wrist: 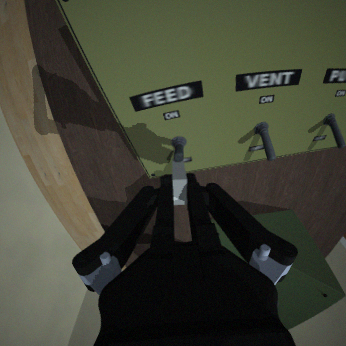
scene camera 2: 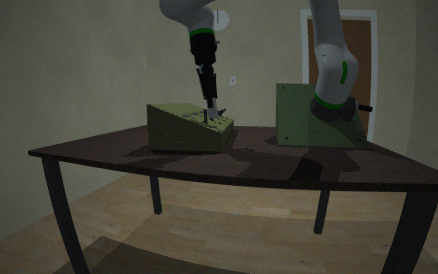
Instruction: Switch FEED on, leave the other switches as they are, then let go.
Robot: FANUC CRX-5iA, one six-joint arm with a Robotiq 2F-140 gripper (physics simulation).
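Places are measured from the arm's base along level axes (x right, y ahead, z up), in centimetres.
Pixels of known places: gripper, fingertip midpoint: [wrist: 177, 168] [scene camera 2: 213, 118]; arm's base at its link origin: [scene camera 2: 326, 108].
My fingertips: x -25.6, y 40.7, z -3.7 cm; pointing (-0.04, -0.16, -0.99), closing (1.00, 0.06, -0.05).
Ahead of a thing's pixels: the offset from my fingertips to its top centre. "pt": to the spot under its first point. Level surfaces: height alone.
The FEED switch @(pt dx +0.1, dy +3.8, dz +1.7 cm) [wrist: 179, 148] is a dark lever on the sloping face of the green console [scene camera 2: 185, 136] [wrist: 215, 40], below its FEED label @(dx -1.6, dy +9.9, dz +1.3 cm) [wrist: 167, 95] and ON mark @(pt dx -1.0, dy +7.4, dz +0.0 cm) [wrist: 171, 115]. My gripper [scene camera 2: 213, 115] [wrist: 177, 168] is shut with nothing between its fingers. Its light grey tips are at the lever's lower end and hide part of it; contact and the lever's exact tilt cannot be told. The VENT switch @(dx +12.0, dy +4.7, dz +2.3 cm) [wrist: 267, 141] leans down toward its lower mark, away from ON. The partly shown third switch @(pt dx +23.2, dy +7.7, dz +0.6 cm) [wrist: 335, 131] leans the same way.
The console stands on the dark brown table @(dz -10.4 cm) [scene camera 2: 120, 145] [wrist: 295, 182]. A green panel block [scene camera 2: 295, 117] [wrist: 300, 240] stands on the table to the right in the scene view. A second grey arm part [scene camera 2: 336, 75] hangs in front of that block.
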